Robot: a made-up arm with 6 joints.
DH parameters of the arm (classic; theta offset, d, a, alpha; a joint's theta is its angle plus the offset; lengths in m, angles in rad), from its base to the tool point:
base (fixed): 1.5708 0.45 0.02 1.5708
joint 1: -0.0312 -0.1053 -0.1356 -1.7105
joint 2: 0 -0.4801 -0.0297 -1.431
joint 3: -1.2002 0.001 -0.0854 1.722
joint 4: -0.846 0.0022 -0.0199 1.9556
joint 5: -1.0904 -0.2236 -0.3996 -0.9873
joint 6: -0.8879 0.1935 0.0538 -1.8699
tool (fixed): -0.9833 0.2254 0 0
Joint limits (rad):
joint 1: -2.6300..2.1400
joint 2: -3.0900..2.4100
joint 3: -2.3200..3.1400
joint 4: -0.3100..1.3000
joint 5: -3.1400..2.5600
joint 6: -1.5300..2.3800
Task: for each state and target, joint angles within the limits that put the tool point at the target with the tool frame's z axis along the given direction. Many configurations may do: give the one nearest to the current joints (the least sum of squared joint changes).
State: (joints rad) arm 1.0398 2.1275 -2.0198 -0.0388 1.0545 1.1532
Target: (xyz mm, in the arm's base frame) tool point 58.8 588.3 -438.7 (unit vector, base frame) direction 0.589 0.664 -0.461
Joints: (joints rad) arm 1.0311 2.4061 -2.3175 -0.3100 0.3967 1.2161
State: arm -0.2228 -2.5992 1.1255 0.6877 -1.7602 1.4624
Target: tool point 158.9 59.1 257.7 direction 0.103 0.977 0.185
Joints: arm -0.1584 -1.7935 0.7829 0.8029 -1.5831 0.7345
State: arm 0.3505 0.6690 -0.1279 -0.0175 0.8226 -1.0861
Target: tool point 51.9 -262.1 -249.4 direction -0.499 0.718 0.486
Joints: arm 0.2012 0.8265 -0.1421 0.1256 0.7274 -1.0124
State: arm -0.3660 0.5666 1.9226 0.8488 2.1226 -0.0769
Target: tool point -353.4 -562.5 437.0 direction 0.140 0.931 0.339
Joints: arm -0.8710 -0.3523 1.4473 0.9463 2.5227 -0.2787
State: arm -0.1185 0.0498 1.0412 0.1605 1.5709 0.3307
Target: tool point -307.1 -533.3 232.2 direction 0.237 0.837 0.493
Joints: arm -0.4431 -0.0969 0.8133 0.3606 1.6250 -0.2686
